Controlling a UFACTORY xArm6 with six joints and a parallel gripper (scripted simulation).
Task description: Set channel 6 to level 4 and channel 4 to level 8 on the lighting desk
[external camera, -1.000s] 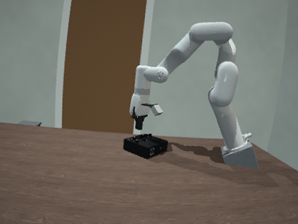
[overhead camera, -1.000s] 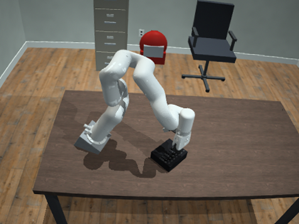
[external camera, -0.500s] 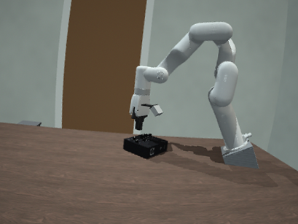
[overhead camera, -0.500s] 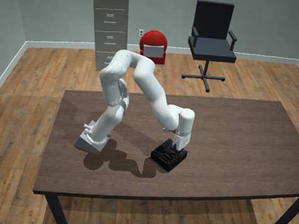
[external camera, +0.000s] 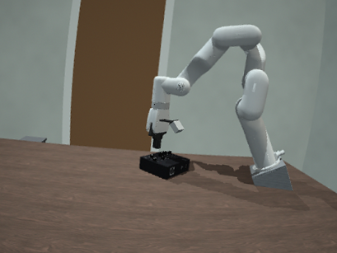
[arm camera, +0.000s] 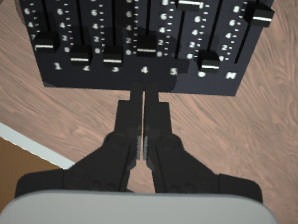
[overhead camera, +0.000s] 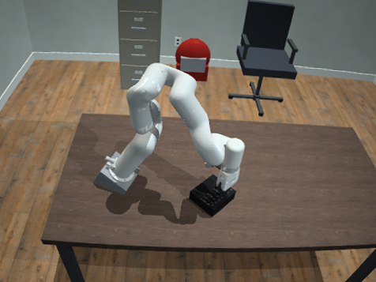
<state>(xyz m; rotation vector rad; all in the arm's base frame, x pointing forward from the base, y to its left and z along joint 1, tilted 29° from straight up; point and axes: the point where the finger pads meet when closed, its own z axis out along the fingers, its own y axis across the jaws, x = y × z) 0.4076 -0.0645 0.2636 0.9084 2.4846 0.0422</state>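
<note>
Now: the channel 4 fader cap 40 mm below my hand, 20 mm to the left of it and 20 mm behind it. From my hand the other things lie so: channel 6 cap 40 mm to the left, 40 mm below, 20 mm ahead; then channel 2 cap 40 mm below, 40 mm behind, 20 mm to the right; then channel 3 cap 40 mm below, 30 mm behind, 10 mm to the right.
</note>
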